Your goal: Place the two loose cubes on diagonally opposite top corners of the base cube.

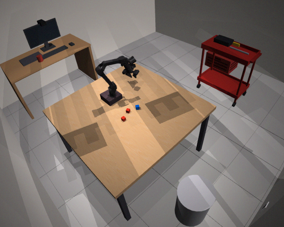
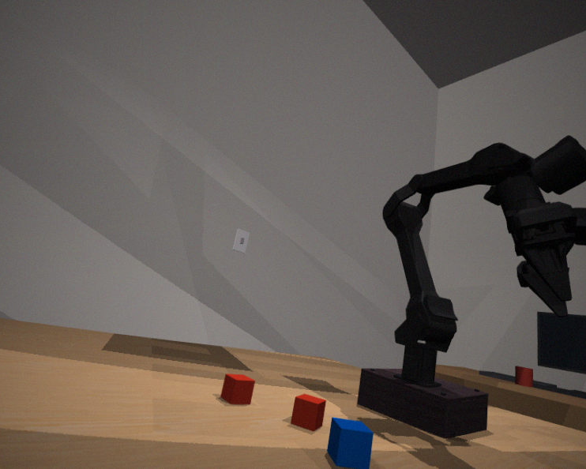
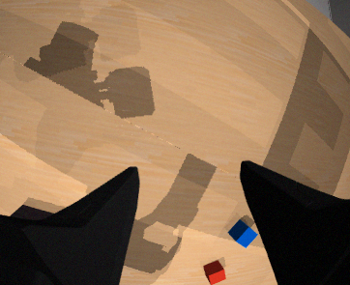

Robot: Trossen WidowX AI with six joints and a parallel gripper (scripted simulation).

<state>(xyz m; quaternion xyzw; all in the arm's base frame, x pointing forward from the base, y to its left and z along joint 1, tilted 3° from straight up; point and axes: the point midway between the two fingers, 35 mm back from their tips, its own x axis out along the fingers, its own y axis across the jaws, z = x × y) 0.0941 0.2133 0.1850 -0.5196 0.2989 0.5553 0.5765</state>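
The blue cube is 19 cm ahead of my gripper tip, 17 cm to the right of it and 18 cm below it.
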